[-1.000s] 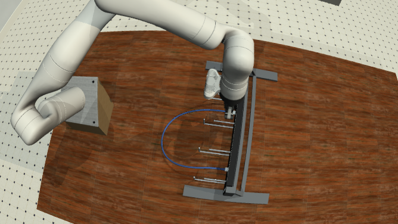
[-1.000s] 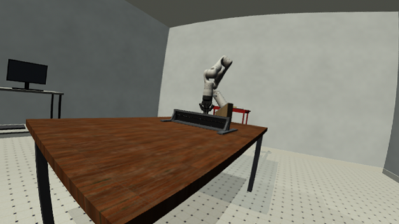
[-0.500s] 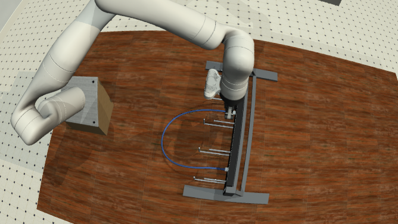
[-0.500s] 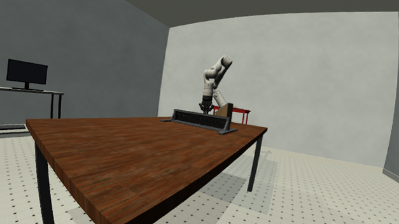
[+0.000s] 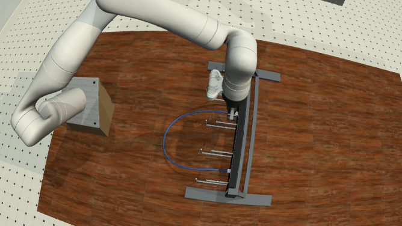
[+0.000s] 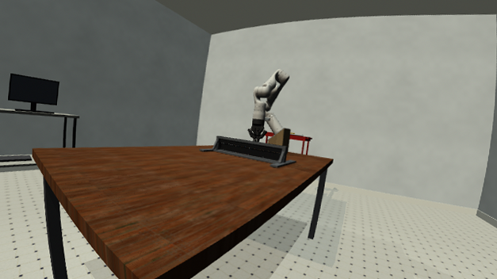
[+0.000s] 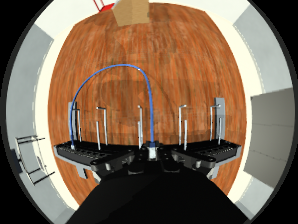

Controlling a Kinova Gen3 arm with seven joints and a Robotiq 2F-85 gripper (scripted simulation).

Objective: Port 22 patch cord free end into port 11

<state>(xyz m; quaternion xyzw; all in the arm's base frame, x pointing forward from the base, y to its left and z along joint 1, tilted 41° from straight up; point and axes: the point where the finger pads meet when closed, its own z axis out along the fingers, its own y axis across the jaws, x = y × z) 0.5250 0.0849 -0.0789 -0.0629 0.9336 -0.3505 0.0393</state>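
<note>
The plug is 1 cm below my hand and 1 cm ahead of it.
</note>
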